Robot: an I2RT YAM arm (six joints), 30 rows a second.
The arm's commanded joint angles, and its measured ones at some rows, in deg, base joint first. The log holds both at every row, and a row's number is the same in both.
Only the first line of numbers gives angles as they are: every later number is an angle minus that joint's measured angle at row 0.
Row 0, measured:
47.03, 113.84, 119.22, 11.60, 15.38, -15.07
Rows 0 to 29, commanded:
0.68, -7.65, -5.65, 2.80, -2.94, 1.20
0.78, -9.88, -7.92, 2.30, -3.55, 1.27
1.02, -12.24, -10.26, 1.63, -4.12, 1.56
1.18, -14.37, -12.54, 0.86, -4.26, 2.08
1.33, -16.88, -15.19, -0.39, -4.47, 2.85
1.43, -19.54, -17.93, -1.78, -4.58, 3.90
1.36, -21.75, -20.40, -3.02, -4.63, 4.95
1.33, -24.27, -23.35, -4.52, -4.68, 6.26
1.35, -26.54, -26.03, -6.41, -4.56, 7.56
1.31, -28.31, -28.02, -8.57, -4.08, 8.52
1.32, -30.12, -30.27, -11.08, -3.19, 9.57
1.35, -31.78, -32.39, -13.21, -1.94, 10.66
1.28, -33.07, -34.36, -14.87, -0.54, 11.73
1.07, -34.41, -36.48, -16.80, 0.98, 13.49
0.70, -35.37, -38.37, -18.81, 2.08, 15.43
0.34, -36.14, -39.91, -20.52, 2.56, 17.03
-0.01, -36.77, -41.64, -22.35, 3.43, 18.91
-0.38, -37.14, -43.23, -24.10, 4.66, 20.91
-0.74, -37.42, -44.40, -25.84, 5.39, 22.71
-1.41, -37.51, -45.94, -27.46, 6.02, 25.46
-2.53, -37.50, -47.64, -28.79, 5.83, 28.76
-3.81, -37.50, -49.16, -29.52, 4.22, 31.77
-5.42, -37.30, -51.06, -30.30, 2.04, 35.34
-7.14, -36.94, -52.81, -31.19, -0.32, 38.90
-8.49, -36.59, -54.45, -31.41, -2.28, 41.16
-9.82, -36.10, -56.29, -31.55, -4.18, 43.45
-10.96, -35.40, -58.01, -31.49, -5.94, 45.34
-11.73, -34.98, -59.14, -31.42, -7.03, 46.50
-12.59, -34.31, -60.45, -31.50, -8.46, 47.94
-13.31, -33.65, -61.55, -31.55, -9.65, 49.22
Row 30, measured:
-12.09, -35.12, -58.99, -30.08, -3.89, 40.22
